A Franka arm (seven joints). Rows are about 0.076 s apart.
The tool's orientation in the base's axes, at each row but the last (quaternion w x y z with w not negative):
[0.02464, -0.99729, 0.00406, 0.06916]
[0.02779, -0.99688, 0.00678, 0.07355]
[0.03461, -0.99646, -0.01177, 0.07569]
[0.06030, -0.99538, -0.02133, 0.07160]
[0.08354, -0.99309, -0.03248, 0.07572]
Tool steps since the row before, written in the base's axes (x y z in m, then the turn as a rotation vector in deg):
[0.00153, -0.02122, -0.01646, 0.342, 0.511, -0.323]
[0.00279, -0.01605, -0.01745, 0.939, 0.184, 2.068]
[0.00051, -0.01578, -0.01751, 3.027, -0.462, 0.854]
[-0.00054, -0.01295, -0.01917, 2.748, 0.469, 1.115]
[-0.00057, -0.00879, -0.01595, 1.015, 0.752, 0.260]
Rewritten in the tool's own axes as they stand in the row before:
[0.00389, 0.02198, 0.01502, 0.381, -0.499, 0.298]
[0.00548, 0.01692, 0.01592, 0.623, -0.313, -2.169]
[0.00268, 0.01699, 0.01613, 2.850, 0.455, -1.332]
[0.00149, 0.01519, 0.01740, 2.585, -0.509, -1.439]
[0.00107, 0.01134, 0.01422, 1.022, -0.732, -0.290]

